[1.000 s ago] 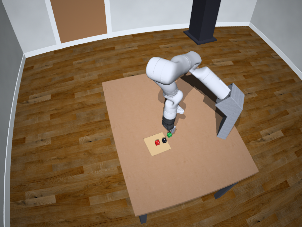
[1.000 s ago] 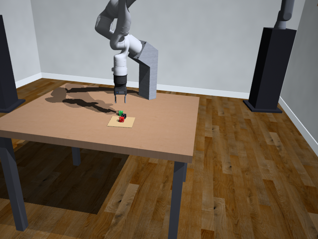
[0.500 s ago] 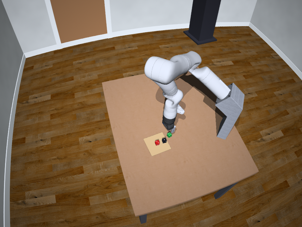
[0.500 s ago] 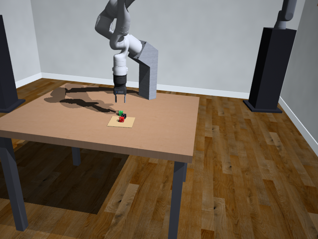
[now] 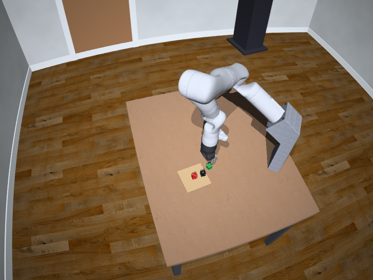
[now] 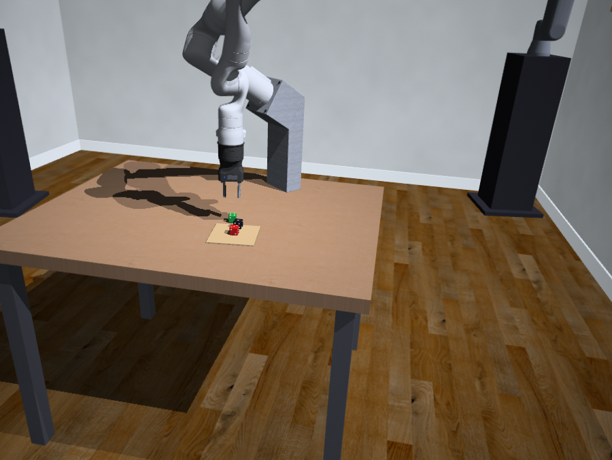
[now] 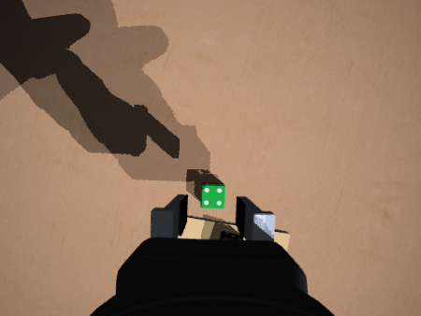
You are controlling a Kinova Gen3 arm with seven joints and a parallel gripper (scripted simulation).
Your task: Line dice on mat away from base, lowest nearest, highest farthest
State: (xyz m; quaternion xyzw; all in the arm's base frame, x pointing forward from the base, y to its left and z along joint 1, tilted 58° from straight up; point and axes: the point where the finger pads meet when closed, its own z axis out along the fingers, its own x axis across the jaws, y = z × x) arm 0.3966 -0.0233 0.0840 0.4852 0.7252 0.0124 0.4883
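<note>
Now: hand 90 mm above the green die. Round my hand: tan mat (100 mm below, 100 mm ahead, 20 mm to the left); then red die (100 mm ahead, 90 mm below, 20 mm to the left); then black die (90 mm below, 50 mm ahead, 30 mm to the left).
</note>
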